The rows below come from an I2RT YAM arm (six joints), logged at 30 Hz.
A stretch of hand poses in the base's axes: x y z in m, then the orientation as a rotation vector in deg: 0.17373 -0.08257 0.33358 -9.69 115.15 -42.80; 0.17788 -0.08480 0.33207 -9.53 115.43 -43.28; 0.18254 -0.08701 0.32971 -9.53 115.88 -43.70; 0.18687 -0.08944 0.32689 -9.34 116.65 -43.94; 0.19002 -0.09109 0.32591 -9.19 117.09 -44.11; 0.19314 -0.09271 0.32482 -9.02 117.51 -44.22; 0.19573 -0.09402 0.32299 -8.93 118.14 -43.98; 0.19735 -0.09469 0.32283 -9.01 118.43 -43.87; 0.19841 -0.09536 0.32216 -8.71 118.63 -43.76; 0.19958 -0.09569 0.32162 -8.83 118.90 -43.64; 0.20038 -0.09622 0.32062 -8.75 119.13 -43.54; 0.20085 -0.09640 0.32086 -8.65 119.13 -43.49; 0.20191 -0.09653 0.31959 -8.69 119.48 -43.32; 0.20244 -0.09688 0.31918 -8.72 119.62 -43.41
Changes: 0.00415 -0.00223 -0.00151 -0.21 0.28 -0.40; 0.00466 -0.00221 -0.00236 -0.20 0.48 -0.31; 0.00433 -0.00243 -0.00282 0.07 0.69 -0.43; 0.00315 -0.00165 -0.00098 0.03 0.39 -0.29; 0.00312 -0.00162 -0.00109 0.08 0.35 -0.27; 0.00259 -0.00131 -0.00183 0.33 0.52 -0.12; 0.00162 -0.00067 -0.00016 0.11 0.27 0.03; 0.00106 -0.00067 -0.00067 0.23 0.08 -0.20; 0.00117 -0.00033 -0.00054 0.10 0.26 0.06; 0.00080 -0.00053 -0.00100 0.15 0.17 -0.07; 0.00047 -0.00018 0.00024 0.07 -0.04 -0.04; 0.00106 -0.00013 -0.00127 0.18 0.31 0.01; 0.00053 -0.00035 -0.00041 -0.04 0.15 -0.05
